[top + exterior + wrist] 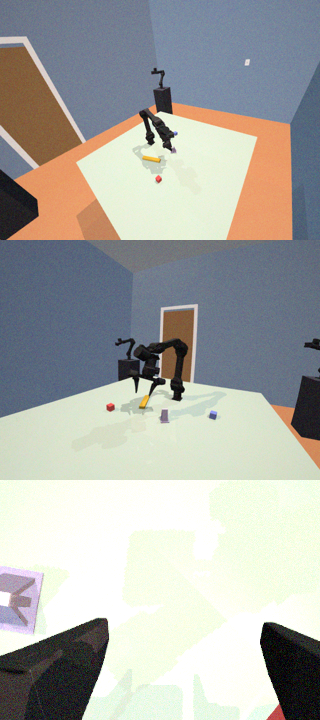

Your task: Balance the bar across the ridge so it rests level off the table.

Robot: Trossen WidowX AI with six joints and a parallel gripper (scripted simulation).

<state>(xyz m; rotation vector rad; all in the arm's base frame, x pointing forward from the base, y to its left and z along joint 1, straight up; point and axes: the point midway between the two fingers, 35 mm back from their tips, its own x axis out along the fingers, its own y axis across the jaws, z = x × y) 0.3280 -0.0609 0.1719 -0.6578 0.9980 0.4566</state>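
My gripper tip is 170 mm past the yellow bar, 110 mm to the left of it and 130 mm above it. Round my gripper tip: blue cube: 200 mm behind, 320 mm to the left, 130 mm below; red cube: 20 mm ahead, 210 mm to the right, 130 mm below.
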